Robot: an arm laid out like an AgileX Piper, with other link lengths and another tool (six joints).
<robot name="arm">
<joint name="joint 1" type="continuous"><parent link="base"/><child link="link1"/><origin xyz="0 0 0.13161"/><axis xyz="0 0 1"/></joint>
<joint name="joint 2" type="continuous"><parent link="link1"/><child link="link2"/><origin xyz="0 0 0"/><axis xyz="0 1 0"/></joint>
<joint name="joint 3" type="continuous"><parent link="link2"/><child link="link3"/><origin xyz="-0.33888 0 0.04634"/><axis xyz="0 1 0"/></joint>
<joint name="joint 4" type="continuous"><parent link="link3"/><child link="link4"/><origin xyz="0.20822 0 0.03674"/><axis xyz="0.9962 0 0.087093"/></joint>
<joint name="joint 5" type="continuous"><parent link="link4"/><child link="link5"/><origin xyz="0 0 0"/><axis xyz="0 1 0"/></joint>
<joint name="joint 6" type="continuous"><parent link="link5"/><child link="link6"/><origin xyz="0.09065 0 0.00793"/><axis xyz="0.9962 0 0.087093"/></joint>
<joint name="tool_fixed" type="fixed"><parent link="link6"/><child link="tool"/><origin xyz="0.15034 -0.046 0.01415" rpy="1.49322 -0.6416 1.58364"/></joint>
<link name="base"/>
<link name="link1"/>
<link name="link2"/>
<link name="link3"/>
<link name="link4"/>
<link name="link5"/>
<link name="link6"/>
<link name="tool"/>
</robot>
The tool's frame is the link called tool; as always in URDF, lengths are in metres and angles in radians. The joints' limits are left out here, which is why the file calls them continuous.
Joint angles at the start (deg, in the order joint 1, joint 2, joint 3, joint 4, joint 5, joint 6):
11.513 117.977 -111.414 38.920 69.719 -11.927
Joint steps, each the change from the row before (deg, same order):
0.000 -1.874 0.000 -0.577 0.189 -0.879
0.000 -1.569 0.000 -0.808 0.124 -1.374
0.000 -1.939 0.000 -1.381 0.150 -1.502
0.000 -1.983 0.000 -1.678 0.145 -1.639
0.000 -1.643 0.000 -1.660 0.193 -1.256
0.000 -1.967 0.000 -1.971 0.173 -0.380
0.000 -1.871 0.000 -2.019 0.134 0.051
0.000 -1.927 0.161 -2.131 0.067 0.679
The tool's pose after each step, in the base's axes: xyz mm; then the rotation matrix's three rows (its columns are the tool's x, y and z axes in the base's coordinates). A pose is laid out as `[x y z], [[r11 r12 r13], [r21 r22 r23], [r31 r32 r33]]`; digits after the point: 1 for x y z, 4 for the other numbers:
[465.3 200.5 232.7], [[0.2525 0.9437 0.2138], [0.7195 -0.3308 0.6107], [0.6470 -0.0003 -0.7625]]
[463.5 197.3 245.1], [[0.2109 0.9487 0.2354], [0.7331 -0.3128 0.6039], [0.6466 0.0452 -0.7615]]
[461.0 192.0 259.7], [[0.1627 0.9508 0.2636], [0.7522 -0.2924 0.5905], [0.6385 0.1023 -0.7628]]
[458.4 185.5 274.4], [[0.1124 0.9491 0.2942], [0.7741 -0.2693 0.5729], [0.6230 0.1633 -0.7650]]
[455.8 179.0 285.9], [[0.0738 0.9446 0.3198], [0.7939 -0.2497 0.5544], [0.6035 0.2130 -0.7684]]
[451.8 171.0 299.5], [[0.0478 0.9351 0.3511], [0.8115 -0.2413 0.5322], [0.5824 0.2595 -0.7704]]
[447.7 162.5 312.1], [[0.0317 0.9235 0.3823], [0.8271 -0.2390 0.5086], [0.5611 0.3001 -0.7714]]
[442.7 153.2 324.0], [[0.0286 0.9100 0.4136], [0.8405 -0.2459 0.4829], [0.5411 0.3338 -0.7719]]

